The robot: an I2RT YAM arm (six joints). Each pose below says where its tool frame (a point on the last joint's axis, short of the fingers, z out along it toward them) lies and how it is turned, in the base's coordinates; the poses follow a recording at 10 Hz.
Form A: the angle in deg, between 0 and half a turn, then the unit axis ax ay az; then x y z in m.
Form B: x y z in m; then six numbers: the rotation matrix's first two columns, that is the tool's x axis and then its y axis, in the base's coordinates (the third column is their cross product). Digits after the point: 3 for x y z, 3 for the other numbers.
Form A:
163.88 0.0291 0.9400 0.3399 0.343 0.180 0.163
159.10 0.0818 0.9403 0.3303 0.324 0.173 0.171
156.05 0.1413 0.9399 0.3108 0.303 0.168 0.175
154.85 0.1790 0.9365 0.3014 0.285 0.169 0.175
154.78 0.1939 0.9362 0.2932 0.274 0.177 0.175
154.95 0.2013 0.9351 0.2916 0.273 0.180 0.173
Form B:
0.343 0.180 0.163 -0.959 0.148 -0.242 -0.041 0.772 0.635
0.324 0.173 0.171 -0.921 0.267 -0.283 0.031 0.776 0.630
0.303 0.168 0.175 -0.876 0.380 -0.297 0.128 0.777 0.616
0.285 0.169 0.175 -0.844 0.447 -0.295 0.191 0.766 0.614
0.274 0.177 0.175 -0.833 0.471 -0.291 0.221 0.765 0.605
0.273 0.180 0.173 -0.829 0.482 -0.284 0.235 0.761 0.605

